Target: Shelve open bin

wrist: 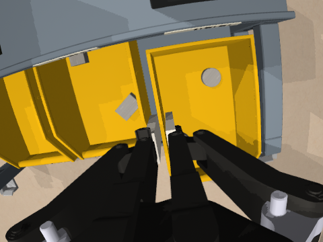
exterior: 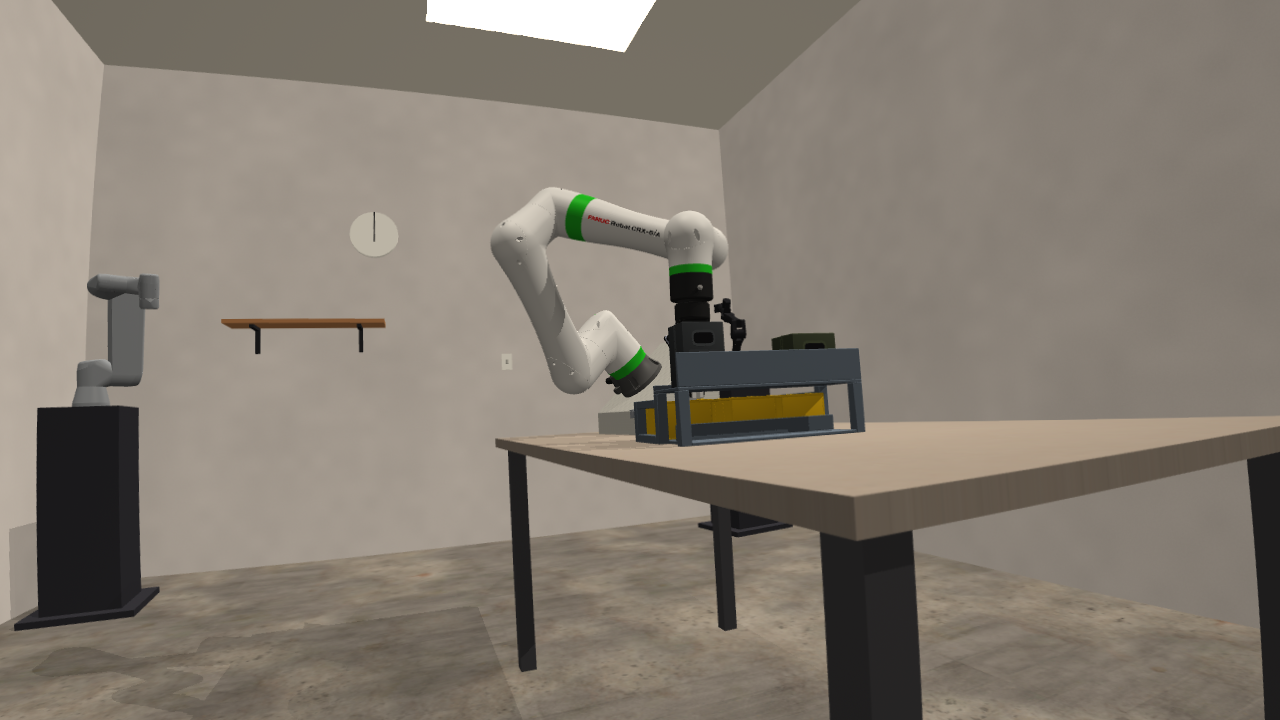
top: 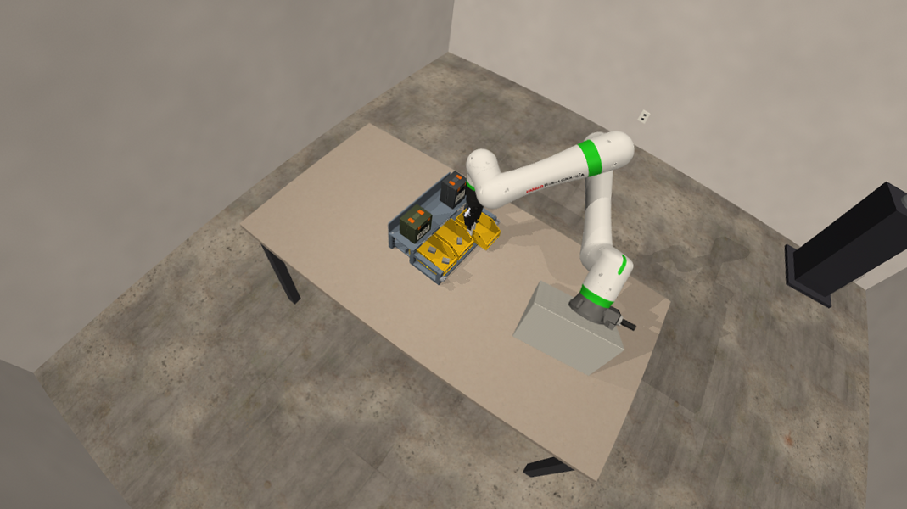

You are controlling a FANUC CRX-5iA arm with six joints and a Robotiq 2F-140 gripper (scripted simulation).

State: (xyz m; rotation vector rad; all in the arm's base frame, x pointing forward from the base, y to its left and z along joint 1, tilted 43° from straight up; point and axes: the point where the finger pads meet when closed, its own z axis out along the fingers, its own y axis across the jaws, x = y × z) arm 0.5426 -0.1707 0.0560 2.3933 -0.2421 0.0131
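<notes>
The shelf lip is 3 cm behind my hand, 7 cm to the left of it and 8 cm below it. Round my hand: grey shelf floor: 10 cm ahead, 5 cm to the left, 8 cm below.
</notes>
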